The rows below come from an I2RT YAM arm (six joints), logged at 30 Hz.
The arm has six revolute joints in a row. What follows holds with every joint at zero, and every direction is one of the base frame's.
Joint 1 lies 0.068 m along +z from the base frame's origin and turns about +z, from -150 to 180 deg.
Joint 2 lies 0.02 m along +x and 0.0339 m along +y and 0.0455 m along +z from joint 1 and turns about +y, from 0 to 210 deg.
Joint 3 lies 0.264 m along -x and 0.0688 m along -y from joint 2 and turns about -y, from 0 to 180 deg.
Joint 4 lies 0.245 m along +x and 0.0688 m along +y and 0.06 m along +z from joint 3 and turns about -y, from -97 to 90 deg.
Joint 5 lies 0.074 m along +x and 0.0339 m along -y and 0.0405 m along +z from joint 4 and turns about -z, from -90 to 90 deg.
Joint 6 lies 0.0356 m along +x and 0.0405 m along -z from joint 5 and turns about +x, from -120 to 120 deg.
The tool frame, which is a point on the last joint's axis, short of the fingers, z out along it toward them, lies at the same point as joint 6; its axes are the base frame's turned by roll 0, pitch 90 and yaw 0 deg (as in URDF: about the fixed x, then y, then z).
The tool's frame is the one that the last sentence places.
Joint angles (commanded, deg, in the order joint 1, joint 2, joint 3, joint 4, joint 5, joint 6), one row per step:
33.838, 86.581, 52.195, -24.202, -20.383, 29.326
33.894, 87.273, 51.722, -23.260, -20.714, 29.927
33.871, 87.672, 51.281, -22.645, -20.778, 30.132
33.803, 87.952, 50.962, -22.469, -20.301, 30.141
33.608, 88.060, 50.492, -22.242, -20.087, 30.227
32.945, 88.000, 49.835, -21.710, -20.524, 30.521
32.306, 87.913, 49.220, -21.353, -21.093, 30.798
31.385, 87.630, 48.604, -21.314, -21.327, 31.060
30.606, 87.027, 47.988, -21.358, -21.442, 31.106
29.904, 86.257, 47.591, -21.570, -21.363, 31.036
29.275, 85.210, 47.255, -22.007, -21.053, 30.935
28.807, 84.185, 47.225, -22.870, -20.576, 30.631
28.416, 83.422, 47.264, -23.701, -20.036, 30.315
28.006, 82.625, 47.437, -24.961, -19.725, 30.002
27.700, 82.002, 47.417, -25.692, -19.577, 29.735
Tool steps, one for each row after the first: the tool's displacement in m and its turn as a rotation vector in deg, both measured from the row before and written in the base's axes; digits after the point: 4 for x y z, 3 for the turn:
0.0005, 0.0009, -0.0048, 0.236, 0.681, -0.253
0.0001, 0.0000, -0.0035, -0.038, 0.333, -0.154
0.0001, -0.0007, -0.0029, -0.574, 0.128, -0.319
-0.0002, -0.0015, -0.0027, -0.331, 0.237, -0.373
0.0006, -0.0034, -0.0024, 0.340, 0.423, -0.682
0.0003, -0.0033, -0.0022, 0.379, 0.562, -0.578
0.0005, -0.0050, -0.0016, 0.070, 0.501, -1.017
-0.0004, -0.0047, -0.0002, 0.066, 0.126, -0.759
-0.0003, -0.0043, 0.0014, 0.007, -0.212, -0.685
-0.0009, -0.0043, 0.0027, -0.121, -0.426, -0.702
-0.0010, -0.0035, 0.0036, -0.369, -0.479, -0.461
-0.0007, -0.0029, 0.0027, -0.502, -0.366, -0.406
-0.0011, -0.0030, 0.0032, -0.454, -0.035, -0.311
-0.0011, -0.0023, 0.0019, -0.242, -0.085, -0.161

